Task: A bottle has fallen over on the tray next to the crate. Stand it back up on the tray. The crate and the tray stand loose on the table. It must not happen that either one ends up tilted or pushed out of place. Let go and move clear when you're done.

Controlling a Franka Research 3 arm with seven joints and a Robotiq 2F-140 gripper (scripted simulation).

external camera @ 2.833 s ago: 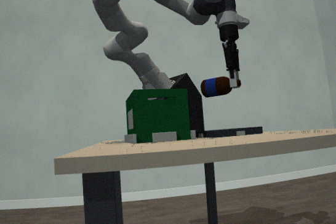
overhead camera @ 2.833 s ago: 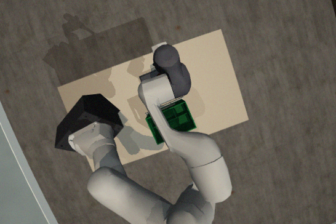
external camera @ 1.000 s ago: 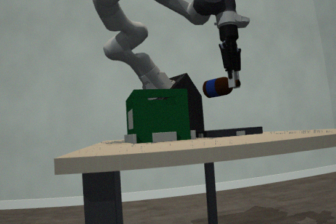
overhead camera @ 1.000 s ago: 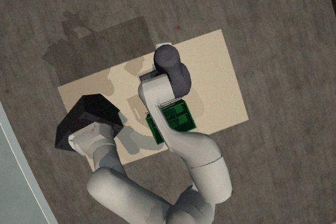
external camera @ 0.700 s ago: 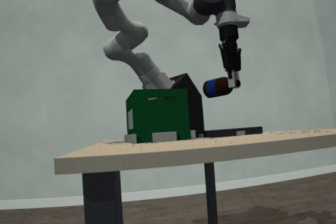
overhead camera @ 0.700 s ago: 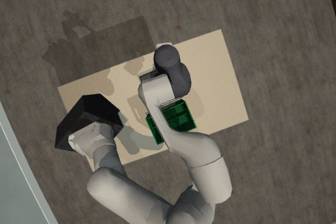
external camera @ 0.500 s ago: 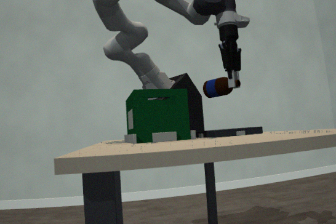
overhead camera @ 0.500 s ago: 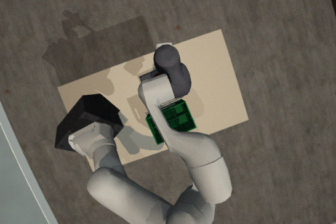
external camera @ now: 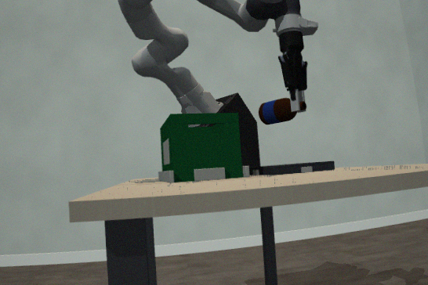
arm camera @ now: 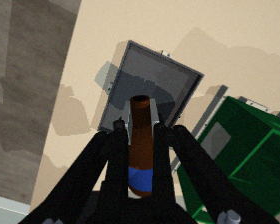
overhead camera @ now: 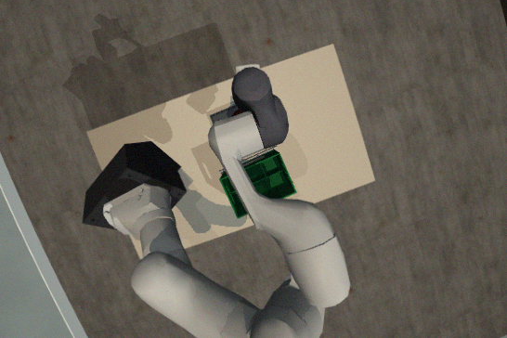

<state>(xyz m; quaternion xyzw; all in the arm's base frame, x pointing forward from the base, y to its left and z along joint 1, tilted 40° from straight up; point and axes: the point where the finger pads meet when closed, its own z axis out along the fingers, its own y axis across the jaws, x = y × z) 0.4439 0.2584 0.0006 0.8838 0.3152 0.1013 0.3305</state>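
Right now my hand is 5 cm past the bottle, 3 cm to the left of it and 2 cm above it. The rest, counted from my hand: dark grey tray 20 cm below, 5 cm behind, 4 cm to the right; then green crate 31 cm to the right, 13 cm below, 7 cm behind.
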